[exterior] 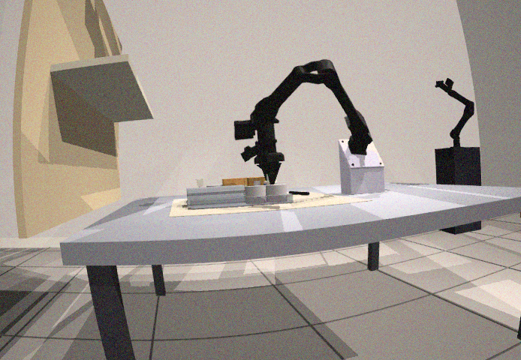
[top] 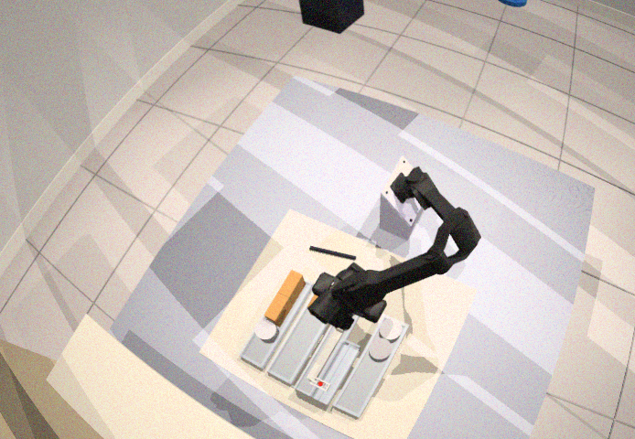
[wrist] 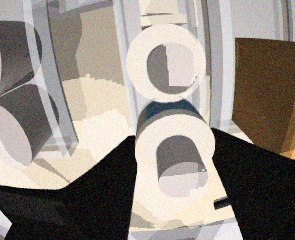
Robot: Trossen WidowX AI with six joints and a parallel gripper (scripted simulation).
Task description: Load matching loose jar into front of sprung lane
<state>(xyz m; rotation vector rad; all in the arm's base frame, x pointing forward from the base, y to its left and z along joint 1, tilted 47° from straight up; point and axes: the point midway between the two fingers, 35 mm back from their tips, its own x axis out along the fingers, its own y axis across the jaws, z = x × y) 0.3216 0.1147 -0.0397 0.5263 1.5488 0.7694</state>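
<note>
Now: the lane block 15 cm ahead of my gripper tip, 4 cm to the left of it and 3 cm below it. Also, from my gripper tip: dark rod 12 cm behind, 15 cm to the right, 4 cm below; red dot 22 cm ahead, 7 cm to the left, 2 cm above.
</note>
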